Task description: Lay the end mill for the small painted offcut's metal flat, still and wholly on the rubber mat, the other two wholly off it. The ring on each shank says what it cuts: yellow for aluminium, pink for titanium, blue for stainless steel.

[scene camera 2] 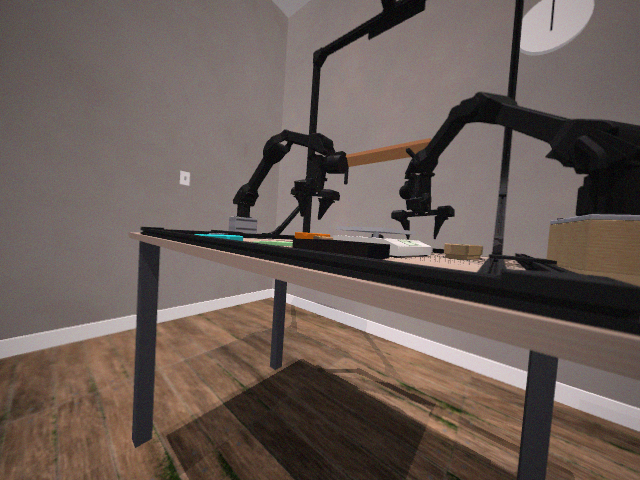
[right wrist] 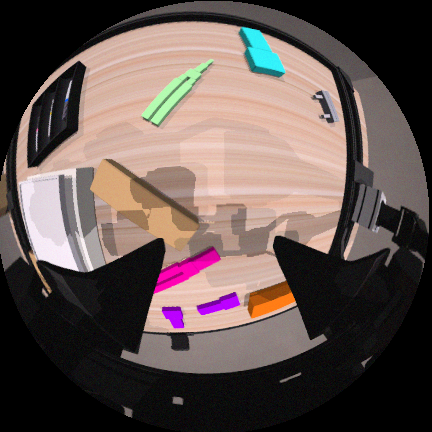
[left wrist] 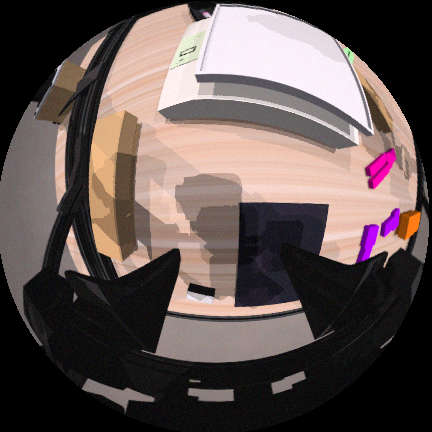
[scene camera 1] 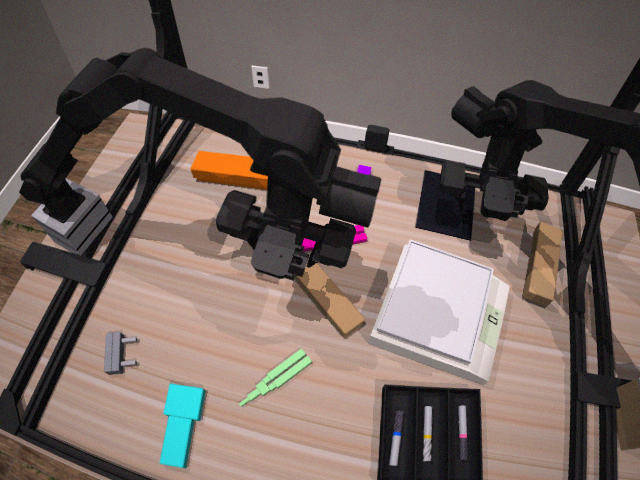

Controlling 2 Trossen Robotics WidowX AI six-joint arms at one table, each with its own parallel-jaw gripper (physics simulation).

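Frame: origin at the left arm's base, x ahead, y left, z up, level; millimetres.
Where they show: left gripper, between the fingertips: (scene camera 2: 420, 239) (left wrist: 231, 252); right gripper, between the fingertips: (scene camera 2: 310, 218) (right wrist: 220, 243); left arm's base, origin of its link: (scene camera 2: 619, 219); right arm's base, origin of its link: (scene camera 2: 243, 217) (right wrist: 380, 213) (scene camera 1: 64, 204).
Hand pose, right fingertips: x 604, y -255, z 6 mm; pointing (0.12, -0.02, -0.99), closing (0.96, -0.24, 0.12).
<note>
Things, the pixels of their top centre, and the offset from my right fingertips. "*": a spot on its surface instead. Level surfaces: height alone.
- black tray, centre of its top: (scene camera 1: 433, 436) (scene camera 2: 344, 241) dx -226, dy +260, dz -65 mm
- blue-ringed, centre of its top: (scene camera 1: 397, 437) (right wrist: 65, 97) dx -175, dy +258, dz -79 mm
- dark rubber mat, height of its surface: dz -91 mm
- small offcut, centre of its top: (left wrist: 199, 297) dx -415, dy -198, dz -78 mm
- scale, a spot on its surface: (scene camera 1: 439, 299) * dx -246, dy +54, dz -32 mm
- orange block, centre of its top: (scene camera 1: 234, 164) (right wrist: 286, 299) (scene camera 2: 312, 233) dx +117, dy -241, dz -53 mm
- magenta piece, centre of its top: (right wrist: 177, 275) (scene camera 1: 327, 238) (left wrist: 386, 163) dx -70, dy -88, dz -81 mm
- green piece, centre of its top: (right wrist: 181, 82) (scene camera 1: 273, 379) (scene camera 2: 276, 241) dx +11, dy +170, dz -83 mm
- cyan piece, centre of its top: (scene camera 1: 178, 424) (right wrist: 260, 45) (scene camera 2: 219, 235) dx +149, dy +252, dz -75 mm
- grey plug-like piece, centre of its top: (scene camera 1: 119, 350) (right wrist: 328, 105) dx +269, dy +142, dz -76 mm
Three end mills lie in separate compartments of the black tray (scene camera 1: 416, 439) (right wrist: 76, 105): blue-ringed (scene camera 1: 395, 449) at the left, yellow-ringed (scene camera 1: 428, 419) in the middle, pink-ringed (scene camera 1: 462, 419) at the right in scene camera 1. The dark rubber mat (scene camera 1: 431, 209) (left wrist: 315, 220) bears no end mill. A small offcut (left wrist: 201, 293), black-painted with a bare silvery part, lies beside the mat in the left wrist view; scene camera 1 does not show it. My left gripper (scene camera 1: 493, 196) (scene camera 2: 422, 236) (left wrist: 231, 252) is open and empty above the mat's side. My right gripper (scene camera 2: 311, 217) (right wrist: 220, 243) is open and empty above the table.
A scale (scene camera 1: 439, 299) reading 0 stands between mat and tray. Wooden blocks (scene camera 1: 330, 302) (scene camera 1: 543, 263) flank it. An orange block (scene camera 1: 227, 167), magenta piece (right wrist: 187, 270), purple pieces, green piece (scene camera 1: 281, 372), cyan piece (scene camera 1: 180, 423) and grey plug-like piece (scene camera 1: 113, 352) lie around.
</note>
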